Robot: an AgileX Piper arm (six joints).
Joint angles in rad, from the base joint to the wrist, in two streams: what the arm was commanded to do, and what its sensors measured. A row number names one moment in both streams.
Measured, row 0:
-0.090, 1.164, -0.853, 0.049, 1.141, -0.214
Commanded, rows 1 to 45:
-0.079, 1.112, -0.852, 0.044, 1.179, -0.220
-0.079, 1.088, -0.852, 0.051, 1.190, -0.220
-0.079, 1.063, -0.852, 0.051, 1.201, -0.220
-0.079, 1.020, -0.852, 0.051, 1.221, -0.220
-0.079, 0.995, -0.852, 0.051, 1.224, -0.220
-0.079, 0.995, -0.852, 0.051, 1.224, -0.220
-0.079, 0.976, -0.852, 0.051, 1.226, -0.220
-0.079, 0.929, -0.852, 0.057, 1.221, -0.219
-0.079, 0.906, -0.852, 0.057, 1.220, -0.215
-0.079, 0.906, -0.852, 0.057, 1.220, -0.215
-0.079, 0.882, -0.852, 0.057, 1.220, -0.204
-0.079, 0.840, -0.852, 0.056, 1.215, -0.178
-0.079, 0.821, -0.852, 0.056, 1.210, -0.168
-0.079, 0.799, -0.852, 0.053, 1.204, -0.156
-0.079, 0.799, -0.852, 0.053, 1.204, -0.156
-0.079, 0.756, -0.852, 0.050, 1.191, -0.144
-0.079, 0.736, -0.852, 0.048, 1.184, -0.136
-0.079, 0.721, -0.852, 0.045, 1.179, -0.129
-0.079, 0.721, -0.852, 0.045, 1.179, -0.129
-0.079, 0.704, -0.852, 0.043, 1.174, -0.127
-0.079, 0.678, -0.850, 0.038, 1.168, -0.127
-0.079, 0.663, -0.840, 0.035, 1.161, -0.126
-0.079, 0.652, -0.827, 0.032, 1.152, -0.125
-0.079, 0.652, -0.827, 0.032, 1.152, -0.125
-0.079, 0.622, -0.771, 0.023, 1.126, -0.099
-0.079, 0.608, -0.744, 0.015, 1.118, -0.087
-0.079, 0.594, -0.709, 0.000, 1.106, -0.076
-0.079, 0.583, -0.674, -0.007, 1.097, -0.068
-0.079, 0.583, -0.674, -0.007, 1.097, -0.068
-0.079, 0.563, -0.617, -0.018, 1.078, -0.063
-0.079, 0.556, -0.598, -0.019, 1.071, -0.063
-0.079, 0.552, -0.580, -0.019, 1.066, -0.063
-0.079, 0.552, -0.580, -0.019, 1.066, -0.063
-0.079, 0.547, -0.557, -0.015, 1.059, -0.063
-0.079, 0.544, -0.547, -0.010, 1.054, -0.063
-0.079, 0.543, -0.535, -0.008, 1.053, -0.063
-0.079, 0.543, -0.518, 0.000, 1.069, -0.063
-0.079, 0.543, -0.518, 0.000, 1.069, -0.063
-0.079, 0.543, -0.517, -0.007, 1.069, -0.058
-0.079, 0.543, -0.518, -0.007, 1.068, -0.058
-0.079, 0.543, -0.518, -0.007, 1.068, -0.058
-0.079, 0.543, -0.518, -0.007, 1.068, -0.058
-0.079, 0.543, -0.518, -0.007, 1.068, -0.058
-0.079, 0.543, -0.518, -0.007, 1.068, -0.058
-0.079, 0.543, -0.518, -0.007, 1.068, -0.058
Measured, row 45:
-0.079, 0.552, -0.522, 0.000, 1.076, -0.062
